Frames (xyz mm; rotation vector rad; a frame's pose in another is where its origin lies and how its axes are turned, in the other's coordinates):
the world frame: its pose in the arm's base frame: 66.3 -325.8 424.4 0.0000 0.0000 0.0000
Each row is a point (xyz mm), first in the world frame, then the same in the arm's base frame.
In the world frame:
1: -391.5 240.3 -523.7
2: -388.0 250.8 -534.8
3: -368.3 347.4 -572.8
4: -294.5 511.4 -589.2
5: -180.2 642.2 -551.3
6: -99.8 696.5 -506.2
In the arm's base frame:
1: -325.2 -85.5 -99.3
2: -321.7 -75.0 -110.4
3: -302.0 21.6 -148.4
4: -228.2 185.6 -164.8
5: -113.9 316.4 -126.9
6: -33.5 370.7 -81.8

